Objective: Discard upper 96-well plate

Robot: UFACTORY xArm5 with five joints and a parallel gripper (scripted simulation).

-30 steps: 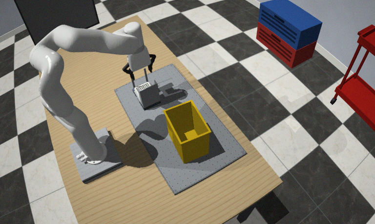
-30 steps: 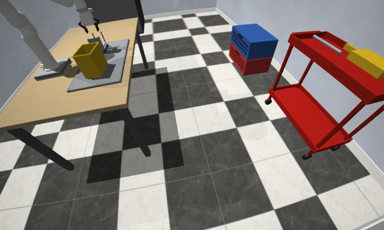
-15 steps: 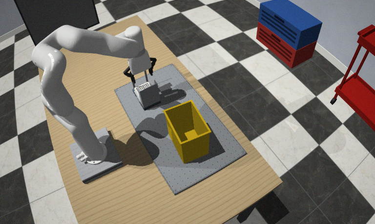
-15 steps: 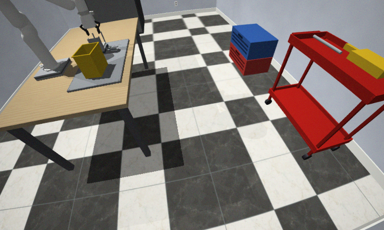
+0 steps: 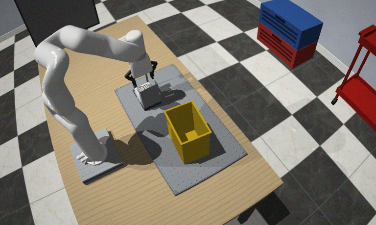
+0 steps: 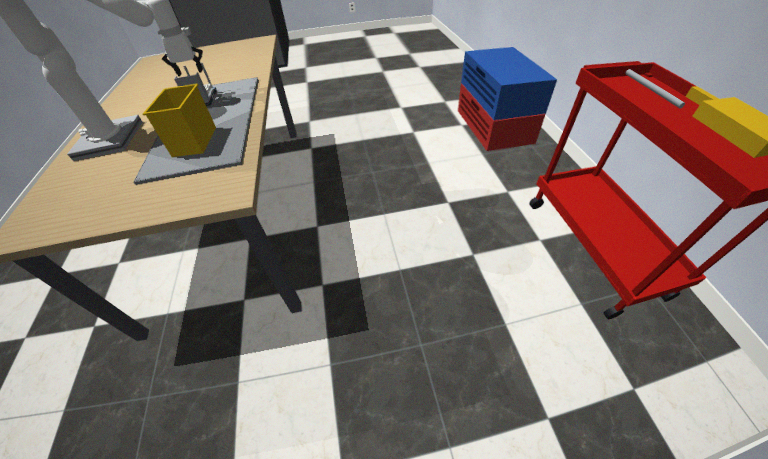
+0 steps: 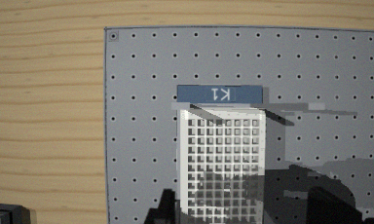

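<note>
Right now the white 96-well plate is 10 cm below my hand. Also, from my hand: yellow plastics bin: 35 cm to the right, 5 cm below.
</note>
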